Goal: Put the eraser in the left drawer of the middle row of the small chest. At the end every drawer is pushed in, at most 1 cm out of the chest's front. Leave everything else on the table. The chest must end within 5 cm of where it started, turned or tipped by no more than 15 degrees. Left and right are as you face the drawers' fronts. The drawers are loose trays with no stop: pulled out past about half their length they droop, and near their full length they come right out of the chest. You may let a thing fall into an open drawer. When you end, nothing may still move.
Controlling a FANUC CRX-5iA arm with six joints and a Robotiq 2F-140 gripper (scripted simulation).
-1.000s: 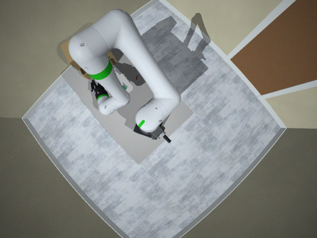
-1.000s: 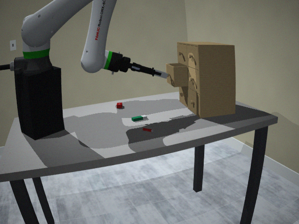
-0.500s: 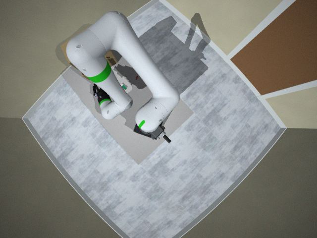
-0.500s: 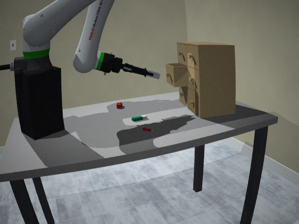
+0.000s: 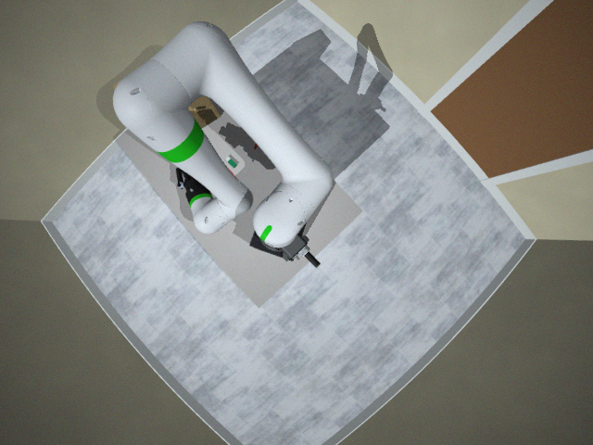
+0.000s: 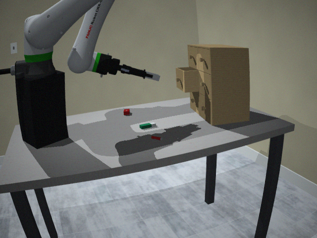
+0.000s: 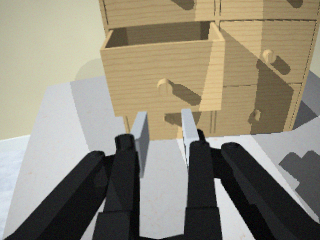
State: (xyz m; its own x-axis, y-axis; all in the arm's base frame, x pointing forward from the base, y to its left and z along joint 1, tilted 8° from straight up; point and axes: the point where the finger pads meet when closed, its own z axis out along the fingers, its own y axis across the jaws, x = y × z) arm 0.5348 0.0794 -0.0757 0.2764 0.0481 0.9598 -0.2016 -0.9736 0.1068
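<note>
The eraser is 18 cm below my hand, 14 cm to the right of it and 8 cm behind it. The rest, counted from my hand: small red cube 18 cm below, 12 cm to the left, 10 cm behind; thin red pen-like object 30 cm to the right, 19 cm below, 11 cm behind.
</note>
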